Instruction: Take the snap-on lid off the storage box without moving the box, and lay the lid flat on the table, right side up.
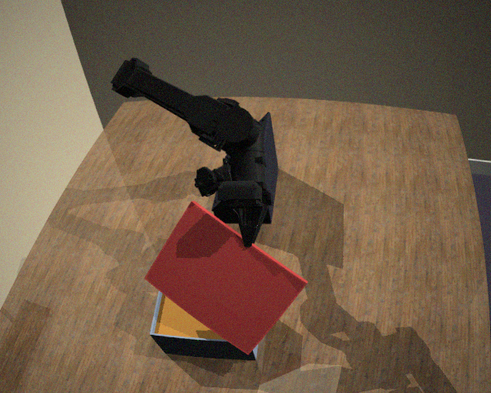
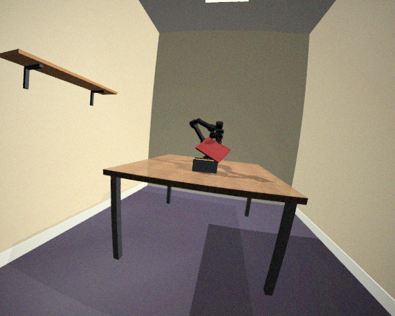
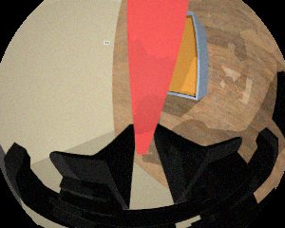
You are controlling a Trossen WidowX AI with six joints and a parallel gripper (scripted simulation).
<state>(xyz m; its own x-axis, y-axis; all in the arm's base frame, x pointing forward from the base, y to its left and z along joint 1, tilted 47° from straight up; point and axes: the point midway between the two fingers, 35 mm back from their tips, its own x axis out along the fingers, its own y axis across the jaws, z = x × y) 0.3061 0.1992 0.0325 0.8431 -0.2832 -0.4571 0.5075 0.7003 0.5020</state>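
Now: gripper tip 50 mm short of the red lid, 40 mm to the left of it and 40 mm above it. The rest, counted from my gripper tip: storage box (80 mm ahead, 90 mm to the right, 190 mm below).
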